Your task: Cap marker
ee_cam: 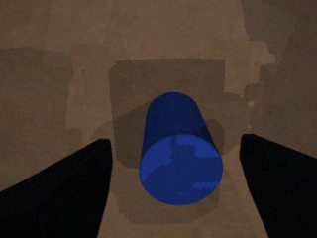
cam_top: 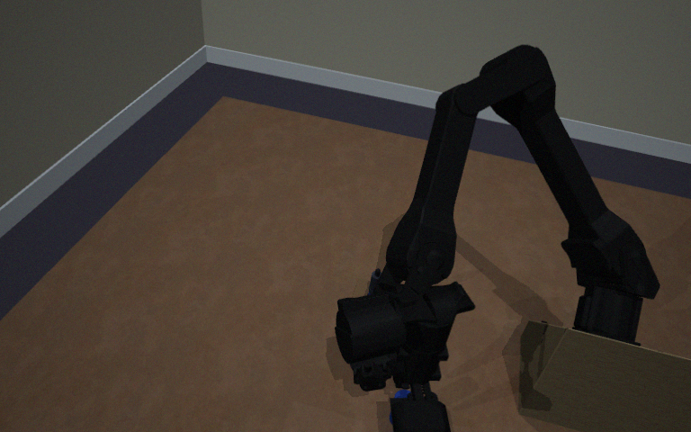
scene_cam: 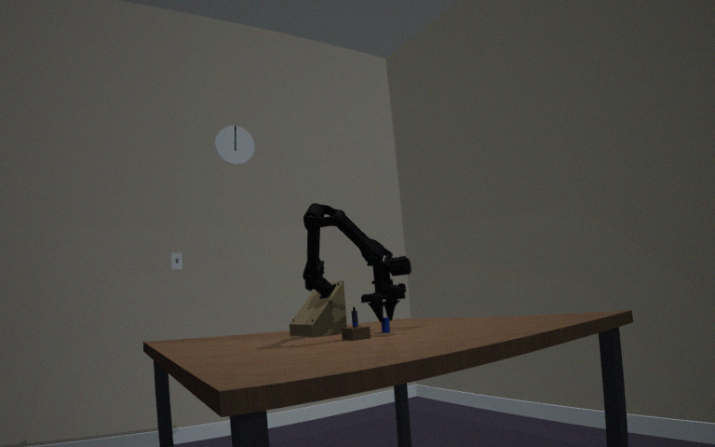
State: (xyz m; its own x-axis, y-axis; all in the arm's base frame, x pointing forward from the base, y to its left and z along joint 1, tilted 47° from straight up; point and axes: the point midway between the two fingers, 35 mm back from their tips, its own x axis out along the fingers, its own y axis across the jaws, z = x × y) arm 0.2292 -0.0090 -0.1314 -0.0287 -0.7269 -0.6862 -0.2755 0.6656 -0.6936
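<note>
Now: gripper tip 1 cm above the blue cap. From my gripper tip the other things lie so: brown holder block (18 cm to the right, 7 cm ahead, 2 cm below).
</note>
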